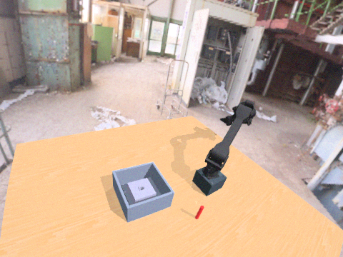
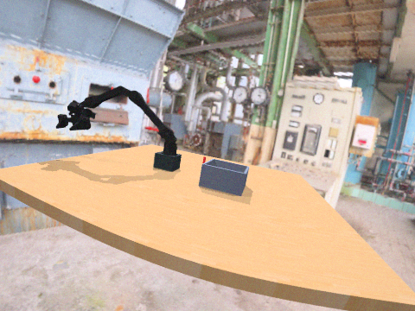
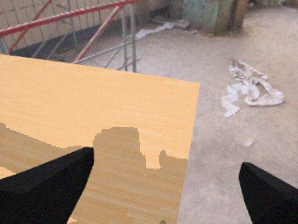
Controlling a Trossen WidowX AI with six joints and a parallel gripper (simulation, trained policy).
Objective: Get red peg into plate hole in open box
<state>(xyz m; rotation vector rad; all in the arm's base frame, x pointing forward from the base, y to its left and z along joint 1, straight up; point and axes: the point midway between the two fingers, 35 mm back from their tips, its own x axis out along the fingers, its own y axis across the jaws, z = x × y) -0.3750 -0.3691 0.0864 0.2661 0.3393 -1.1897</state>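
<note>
Now: the red peg 50 cm ahead of my gripper tip, 55 cm to the left of it and 11 cm below it. Also, from my gripper tip: plate: 69 cm ahead, 39 cm to the left, 11 cm below; then grey-blue box: 69 cm ahead, 39 cm to the left, 12 cm below.
</note>
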